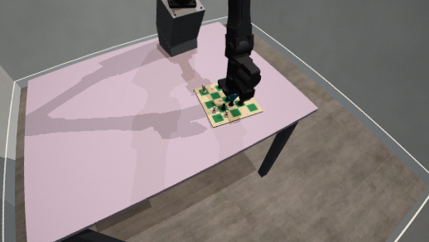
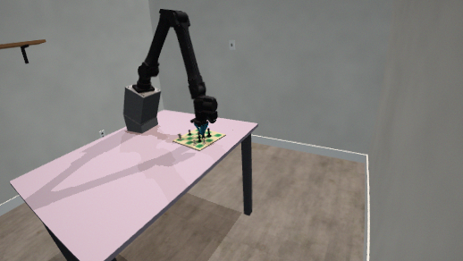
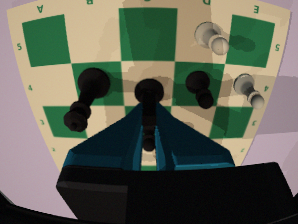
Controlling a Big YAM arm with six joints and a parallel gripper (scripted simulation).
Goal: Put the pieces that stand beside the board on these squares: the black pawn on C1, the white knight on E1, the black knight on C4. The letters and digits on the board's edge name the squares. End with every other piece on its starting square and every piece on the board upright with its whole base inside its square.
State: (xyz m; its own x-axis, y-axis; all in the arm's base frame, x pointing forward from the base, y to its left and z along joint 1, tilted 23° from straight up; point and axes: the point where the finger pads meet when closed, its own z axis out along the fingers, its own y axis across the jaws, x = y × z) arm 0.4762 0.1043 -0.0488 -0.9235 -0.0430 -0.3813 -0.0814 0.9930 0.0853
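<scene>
My hand is 1 cm above the black knight. Also, from my hand: white knight 10 cm behind, 8 cm to the right, 2 cm below; chessboard 3 cm behind, 3 cm below.
</scene>
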